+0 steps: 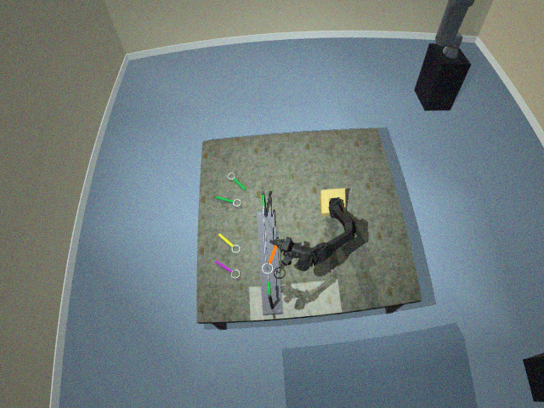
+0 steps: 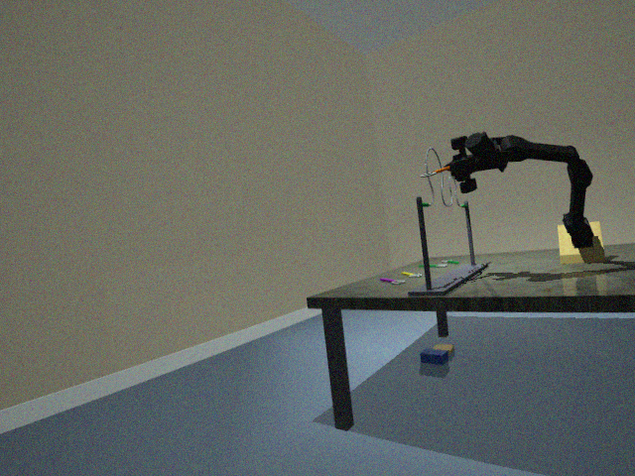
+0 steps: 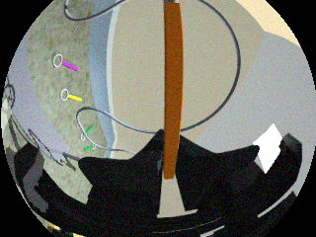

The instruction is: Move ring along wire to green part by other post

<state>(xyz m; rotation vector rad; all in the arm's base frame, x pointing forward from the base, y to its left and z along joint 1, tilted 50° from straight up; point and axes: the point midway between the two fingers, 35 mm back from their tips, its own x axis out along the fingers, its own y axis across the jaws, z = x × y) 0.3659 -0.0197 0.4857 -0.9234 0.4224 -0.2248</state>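
The orange-handled ring lies 9 cm to the left of my gripper tip and 2 cm below it.
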